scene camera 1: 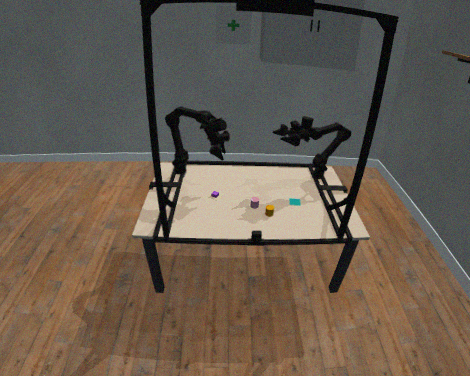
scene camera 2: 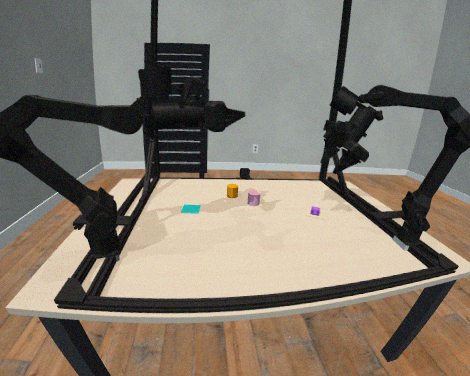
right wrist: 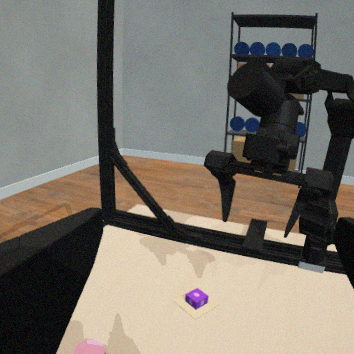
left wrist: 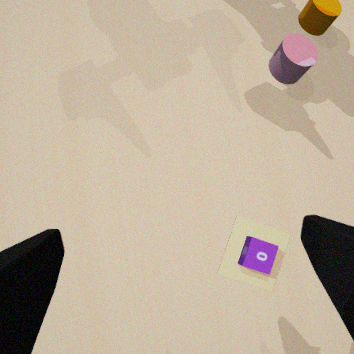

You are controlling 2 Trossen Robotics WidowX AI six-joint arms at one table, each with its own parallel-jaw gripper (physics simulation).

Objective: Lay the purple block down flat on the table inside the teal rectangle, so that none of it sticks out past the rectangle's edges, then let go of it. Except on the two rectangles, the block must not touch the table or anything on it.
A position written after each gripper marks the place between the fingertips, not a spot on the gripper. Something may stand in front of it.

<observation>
The left gripper (scene camera 2: 327,168) is open, with nothing in its grasp. Also in view: a purple block (left wrist: 257,254). The right gripper (scene camera 2: 235,112) is open, with nothing in its grasp. The table carries a pink cylinder (left wrist: 296,53).
The left gripper shows as well in the right wrist view (right wrist: 253,229) and in the left wrist view (left wrist: 183,235). The right gripper is seen too in the right wrist view (right wrist: 222,225).
</observation>
